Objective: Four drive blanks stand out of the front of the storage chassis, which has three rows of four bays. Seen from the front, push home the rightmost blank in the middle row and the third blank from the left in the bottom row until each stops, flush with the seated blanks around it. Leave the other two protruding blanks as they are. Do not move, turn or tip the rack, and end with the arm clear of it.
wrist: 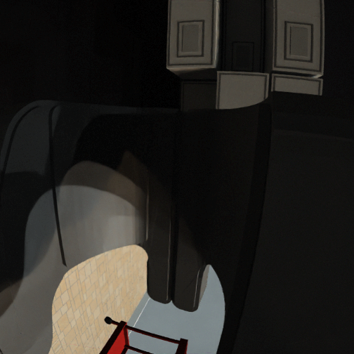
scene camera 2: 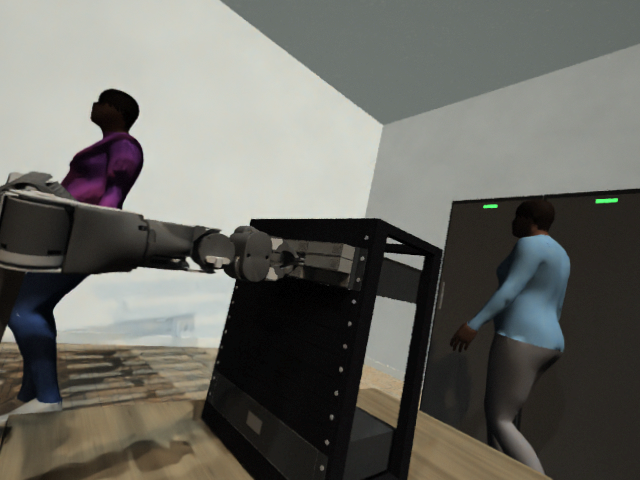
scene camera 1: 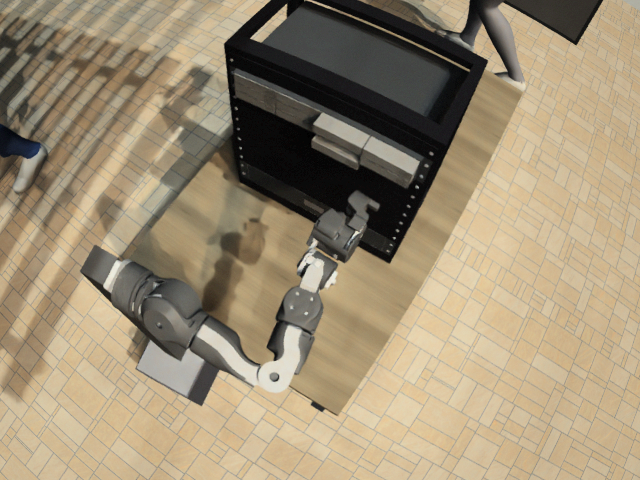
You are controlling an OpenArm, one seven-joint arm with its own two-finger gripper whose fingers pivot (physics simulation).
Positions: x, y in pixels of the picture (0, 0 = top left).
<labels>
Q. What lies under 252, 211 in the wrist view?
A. My gripper.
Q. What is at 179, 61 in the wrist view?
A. A black rack.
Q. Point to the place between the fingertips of my gripper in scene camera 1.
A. At 367, 198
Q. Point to a black rack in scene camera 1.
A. At 326, 105
</labels>
